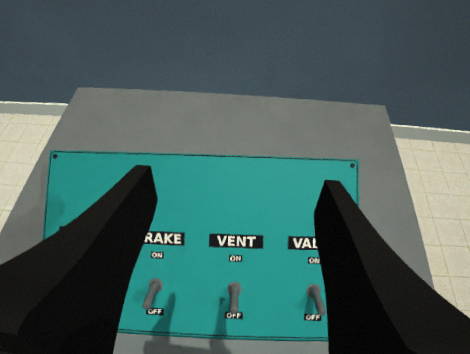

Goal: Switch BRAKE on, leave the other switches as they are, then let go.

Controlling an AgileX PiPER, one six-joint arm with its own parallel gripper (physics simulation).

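Observation:
The BRAKE switch (pixel 152 294) is a grey lever at the left of the teal panel (pixel 225 195), with its tip down toward its OFF label; part of the word BRAKE is hidden behind the left finger. The VENT switch (pixel 234 297) in the middle and the switch marked VAL... (pixel 316 299) at the right also point down to OFF. My gripper (pixel 235 190) is open and empty, its fingers wide apart above the panel, with no switch between the fingertips. The left finger covers the panel's left part, where an edge of another dark label shows.
The panel lies on a grey surface (pixel 230 120) with a dark blue area behind it. Pale tiled floor (pixel 445 200) shows at both sides. Small screws sit in the panel's upper corners. Shadows of the gripper fall near the panel's lower edge.

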